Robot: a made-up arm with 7 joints.
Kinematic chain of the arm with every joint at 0, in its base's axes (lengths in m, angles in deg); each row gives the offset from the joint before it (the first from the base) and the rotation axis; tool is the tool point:
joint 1: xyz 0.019 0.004 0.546 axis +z
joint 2: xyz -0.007 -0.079 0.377 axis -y
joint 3: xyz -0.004 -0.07 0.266 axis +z
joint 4: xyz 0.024 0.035 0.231 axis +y
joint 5: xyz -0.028 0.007 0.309 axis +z
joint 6: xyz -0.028 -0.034 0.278 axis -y
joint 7: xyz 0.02 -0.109 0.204 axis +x
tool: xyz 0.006 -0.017 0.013
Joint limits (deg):
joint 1: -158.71..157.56
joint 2: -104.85..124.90
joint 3: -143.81..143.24
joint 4: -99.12..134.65
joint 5: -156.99..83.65
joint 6: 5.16..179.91
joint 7: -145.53..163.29
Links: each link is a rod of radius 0.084 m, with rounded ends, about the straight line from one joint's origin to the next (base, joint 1, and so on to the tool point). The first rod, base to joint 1, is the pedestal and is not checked.
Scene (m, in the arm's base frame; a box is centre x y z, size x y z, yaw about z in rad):
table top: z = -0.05
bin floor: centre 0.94 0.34 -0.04 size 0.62 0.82 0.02 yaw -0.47
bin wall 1: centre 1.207 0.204 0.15 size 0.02 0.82 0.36 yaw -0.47
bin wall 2: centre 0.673 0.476 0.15 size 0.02 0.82 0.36 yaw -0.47
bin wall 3: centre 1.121 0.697 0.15 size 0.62 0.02 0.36 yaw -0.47
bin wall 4: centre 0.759 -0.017 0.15 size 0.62 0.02 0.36 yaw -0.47
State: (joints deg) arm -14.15 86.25 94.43 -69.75 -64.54 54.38 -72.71
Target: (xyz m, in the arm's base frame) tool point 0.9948 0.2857 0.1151
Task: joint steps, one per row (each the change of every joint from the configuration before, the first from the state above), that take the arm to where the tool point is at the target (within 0.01 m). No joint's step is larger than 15 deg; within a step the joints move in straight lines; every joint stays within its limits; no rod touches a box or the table.
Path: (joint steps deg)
1: -11.38 2.57 -2.14 14.37 -2.40 -1.29 -0.11
2: -11.38 2.57 -2.13 14.36 -2.40 -1.29 -0.12
3: -11.38 2.58 -2.14 14.37 -2.40 -1.29 -0.11
4: -11.38 2.57 -2.13 14.36 -2.40 -1.28 -0.12
5: -11.39 2.57 -2.14 14.37 -2.40 -1.29 -0.11
6: -11.38 2.57 -2.14 14.36 -2.40 -1.29 -0.11
7: -11.38 2.57 -2.13 14.37 -2.41 -1.29 -0.12
8: -11.38 2.57 -2.14 14.36 -2.40 -1.29 -0.11
9: -11.38 2.58 -2.14 14.37 -2.40 -1.29 -0.11
10: -11.38 2.57 -2.13 14.36 -2.40 -1.29 -0.12
11: -7.69 2.86 2.62 -11.63 1.93 -2.41 0.72
12: -7.69 2.87 2.62 -11.62 1.93 -2.41 0.71
13: -7.68 2.87 2.63 -11.63 1.94 -2.41 0.72
14: -7.69 2.87 2.62 -11.62 1.93 -2.41 0.72

